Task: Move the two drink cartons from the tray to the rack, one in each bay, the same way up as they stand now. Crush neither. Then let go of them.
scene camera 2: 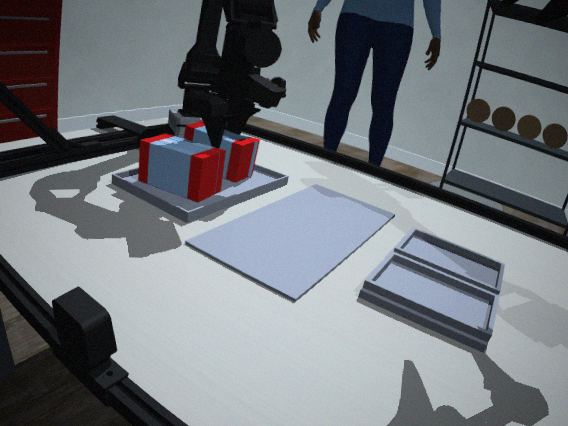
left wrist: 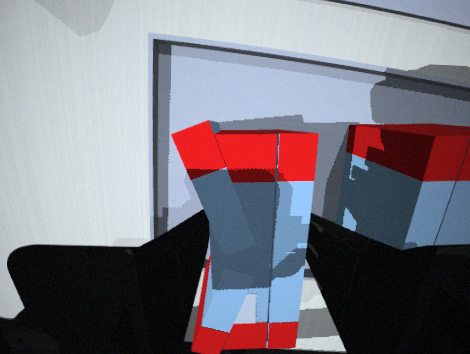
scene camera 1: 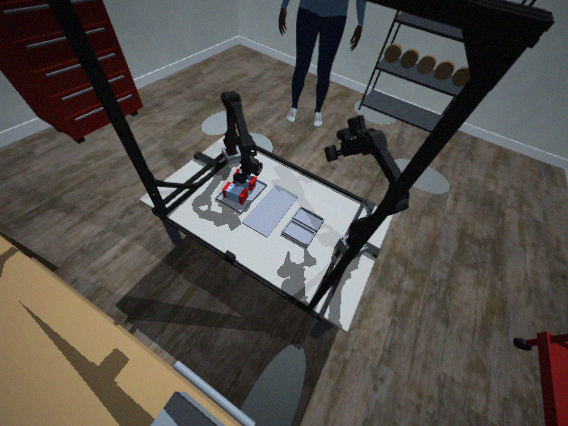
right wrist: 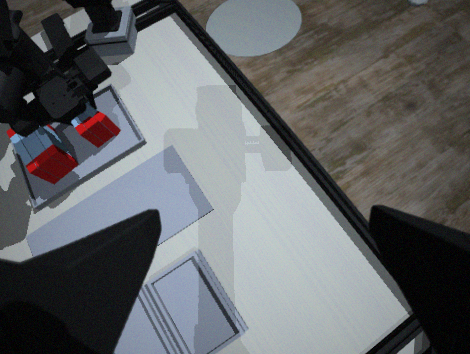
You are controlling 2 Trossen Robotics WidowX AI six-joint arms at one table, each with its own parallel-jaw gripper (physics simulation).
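Frame: origin at the left arm's base, x left, y ahead, z down, level; metres.
Where they show: left gripper, between the fingertips: [scene camera 2: 224, 147] [left wrist: 252, 216] [scene camera 1: 246, 180] [right wrist: 84, 116]; right gripper, between the fingertips: [scene camera 2: 520, 14] [right wrist: 264, 218]; left arm's base, origin of its link: [scene camera 2: 194, 114] [scene camera 1: 231, 151] [right wrist: 107, 22].
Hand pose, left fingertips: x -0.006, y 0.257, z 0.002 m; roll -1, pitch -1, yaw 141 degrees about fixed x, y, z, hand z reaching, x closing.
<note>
Things, the pixels of their top centre, and the offset from my left fingertips. "spot": a spot on its surface instead.
- shallow grey tray, a spot on its surface: [scene camera 2: 155, 200] [scene camera 1: 231, 207] spot: dx -0.137, dy +0.121, dz +0.044 m
- front carton, centre of its top: [left wrist: 458, 251] [scene camera 2: 182, 144] [right wrist: 30, 140] [scene camera 1: 235, 189] dx -0.089, dy +0.060, dz -0.020 m
- rear carton, centre of its top: [left wrist: 242, 273] [scene camera 2: 222, 129] [right wrist: 76, 101] [scene camera 1: 244, 174] dx -0.003, dy -0.014, dz -0.029 m
- two-bay rack, centre of its top: [scene camera 2: 446, 271] [right wrist: 164, 326] [scene camera 1: 304, 224] dx +0.178, dy +0.382, dz +0.034 m
Two light-blue cartons with red ends sit side by side in the shallow grey tray [scene camera 1: 228, 205] [scene camera 2: 155, 200]. The front carton [scene camera 1: 235, 193] [scene camera 2: 170, 162] [right wrist: 52, 163] stands free beside the left gripper. My left gripper [scene camera 2: 229, 136] [left wrist: 252, 216] is open above the rear carton [scene camera 2: 243, 160] [left wrist: 250, 200] [right wrist: 98, 130]; in the left wrist view its fingers lie on either side of that carton. One fingertip shows between the cartons in scene camera 2. My right gripper [right wrist: 264, 218] is wide open and empty, high above the table. The two-bay rack [scene camera 2: 445, 270] [right wrist: 223, 291] is empty.
A flat grey plate [scene camera 1: 270, 210] [scene camera 2: 290, 245] [right wrist: 125, 200] lies between tray and rack. A black frame rail [scene camera 2: 350, 160] edges the table. A small black block [scene camera 2: 85, 325] stands on the front rail. A person [scene camera 1: 320, 50] [scene camera 2: 375, 65] stands behind the table.
</note>
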